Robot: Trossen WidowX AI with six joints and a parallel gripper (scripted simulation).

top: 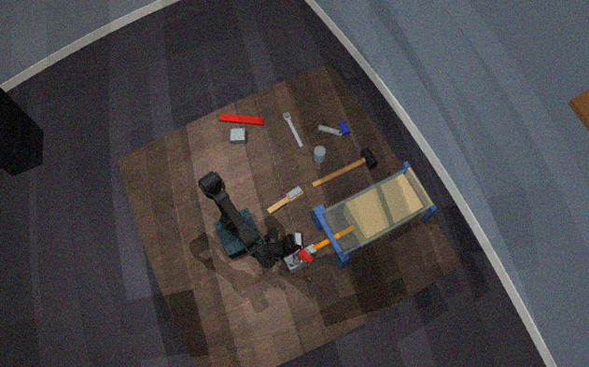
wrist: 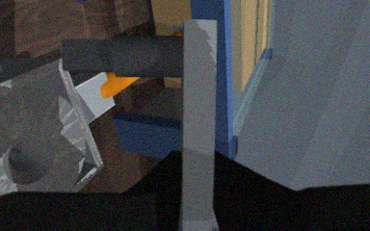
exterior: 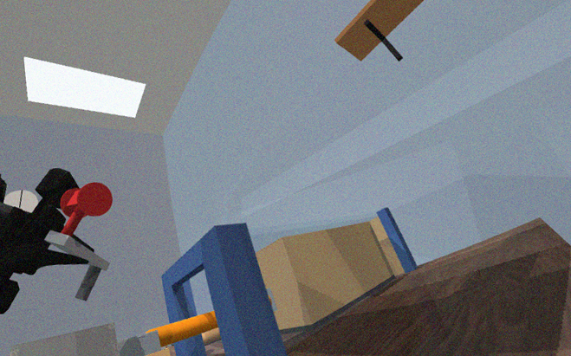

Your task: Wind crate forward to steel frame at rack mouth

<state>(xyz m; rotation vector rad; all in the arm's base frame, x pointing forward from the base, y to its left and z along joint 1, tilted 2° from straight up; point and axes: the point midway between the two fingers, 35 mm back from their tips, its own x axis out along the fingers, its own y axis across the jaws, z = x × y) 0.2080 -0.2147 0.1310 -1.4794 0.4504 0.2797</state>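
Now: the red knob 50 mm to the right of my gripper tip, 40 mm above it and 10 mm behind it. From my gripper tip the other things lie so: red-knobbed winch handle (10 mm to the right, 10 mm behind, 10 mm above); blue steel frame (130 mm ahead, 70 mm below, 20 mm to the left); grey winch (150 mm below, 40 mm behind, 20 mm to the right).
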